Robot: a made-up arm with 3 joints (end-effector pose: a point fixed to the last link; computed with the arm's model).
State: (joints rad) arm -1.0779 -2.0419 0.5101
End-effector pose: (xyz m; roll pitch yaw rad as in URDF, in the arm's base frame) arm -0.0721 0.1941 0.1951 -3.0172 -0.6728 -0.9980
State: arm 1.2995 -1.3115 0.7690
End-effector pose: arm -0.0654 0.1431 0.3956 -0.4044 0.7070 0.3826
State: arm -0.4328 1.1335 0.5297
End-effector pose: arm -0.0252 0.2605 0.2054 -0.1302 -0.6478 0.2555
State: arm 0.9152 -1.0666 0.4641
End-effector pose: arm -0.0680 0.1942 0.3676 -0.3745 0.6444 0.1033
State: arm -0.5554 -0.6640 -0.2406
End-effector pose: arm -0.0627 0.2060 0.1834 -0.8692 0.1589 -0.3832
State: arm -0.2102 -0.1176 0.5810
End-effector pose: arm -0.0467 0.2365 0.2304 -0.8839 0.0609 -0.0421
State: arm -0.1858 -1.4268 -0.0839
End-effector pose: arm -0.0810 0.2239 0.2533 -1.4255 0.3285 -0.7983
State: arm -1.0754 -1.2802 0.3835
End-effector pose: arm -0.0724 0.1635 0.1874 -2.4075 -0.2600 -0.7344
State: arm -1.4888 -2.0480 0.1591
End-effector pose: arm -0.0812 0.1457 0.1742 -3.0746 -0.9898 -0.6945
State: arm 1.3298 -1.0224 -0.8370
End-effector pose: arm -0.0709 0.1910 0.4078 1.4440 0.5159 0.3721
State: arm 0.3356 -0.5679 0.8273
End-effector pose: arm -0.0550 0.2323 0.3104 -0.9527 0.3443 -0.0864
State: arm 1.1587 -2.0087 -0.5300
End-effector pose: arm -0.0927 0.1628 0.3919 -0.1767 1.1142 -0.1534
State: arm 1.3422 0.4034 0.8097
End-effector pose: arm -0.0360 0.1732 0.4160 0.8595 -0.1021 -0.2318
